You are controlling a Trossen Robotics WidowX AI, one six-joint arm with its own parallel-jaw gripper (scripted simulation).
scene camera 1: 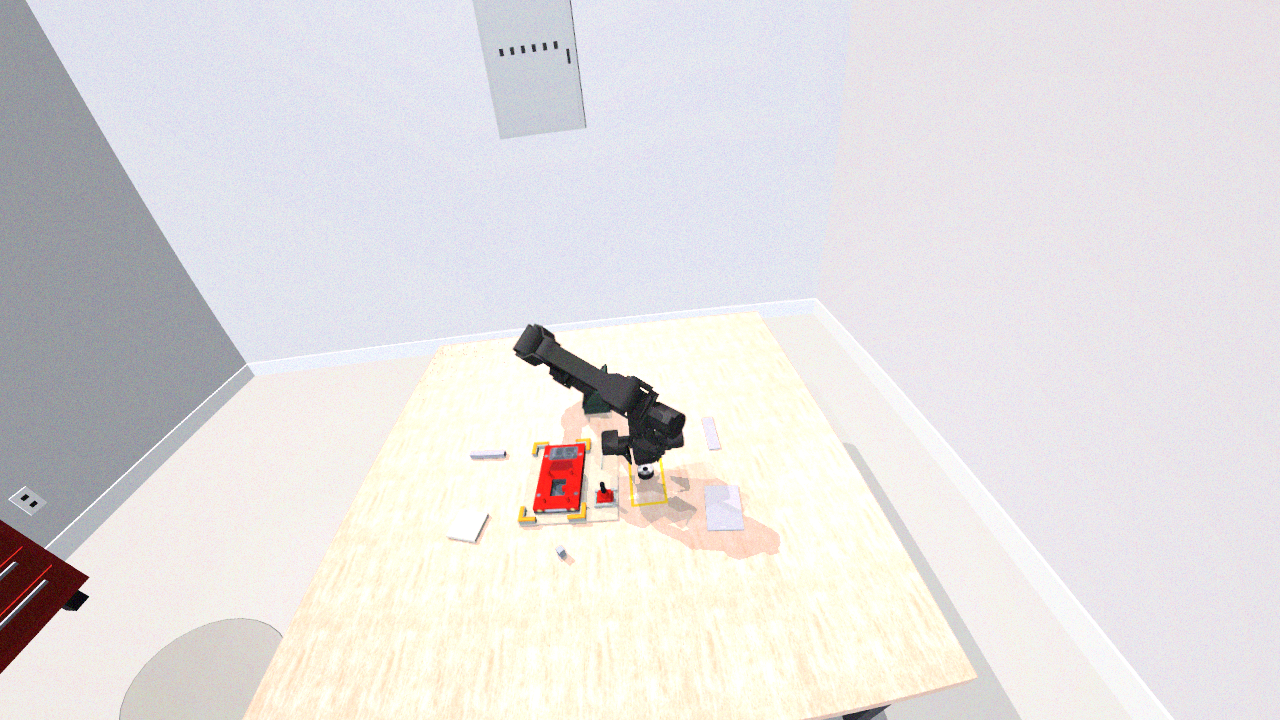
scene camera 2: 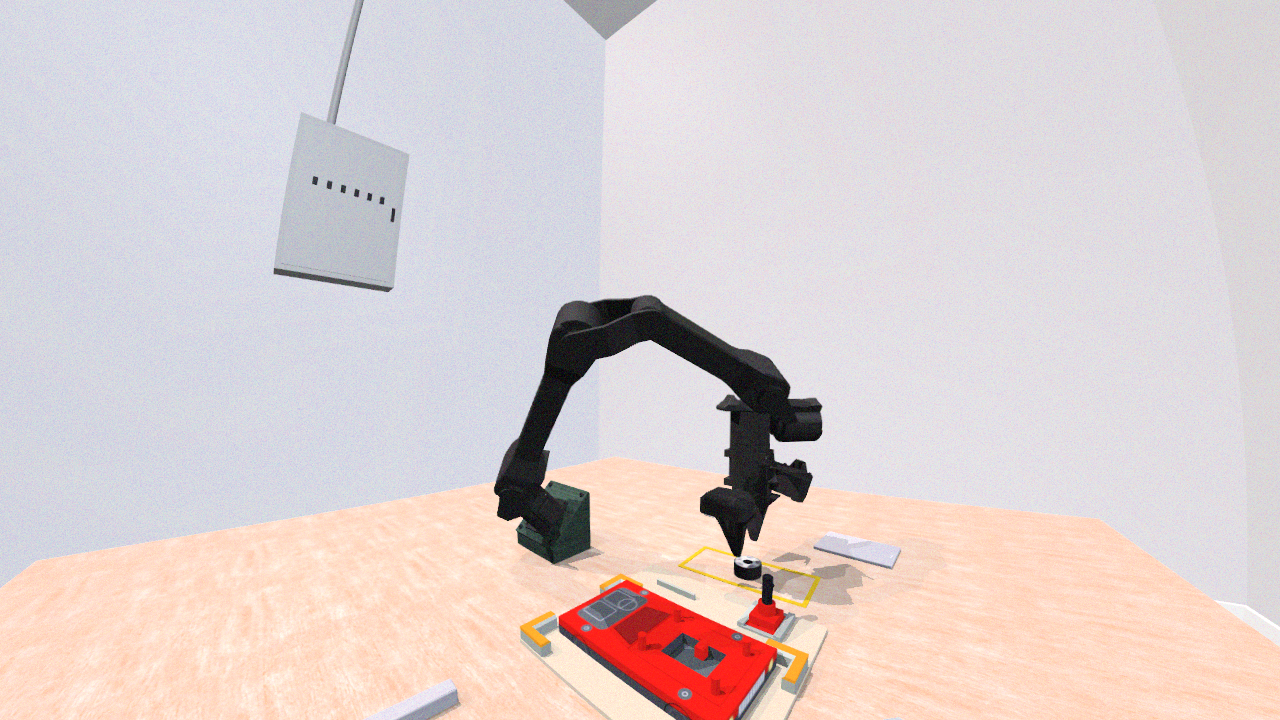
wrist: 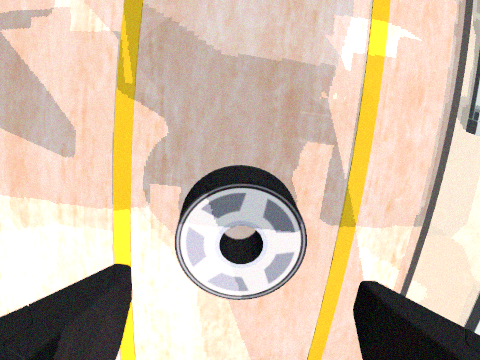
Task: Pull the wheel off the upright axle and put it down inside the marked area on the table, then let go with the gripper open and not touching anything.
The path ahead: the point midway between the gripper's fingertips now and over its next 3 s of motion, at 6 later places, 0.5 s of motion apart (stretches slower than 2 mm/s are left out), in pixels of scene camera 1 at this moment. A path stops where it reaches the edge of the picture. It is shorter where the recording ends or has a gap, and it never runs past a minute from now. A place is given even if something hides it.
My gripper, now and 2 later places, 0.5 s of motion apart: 644, 462; 632, 431; 625, 419
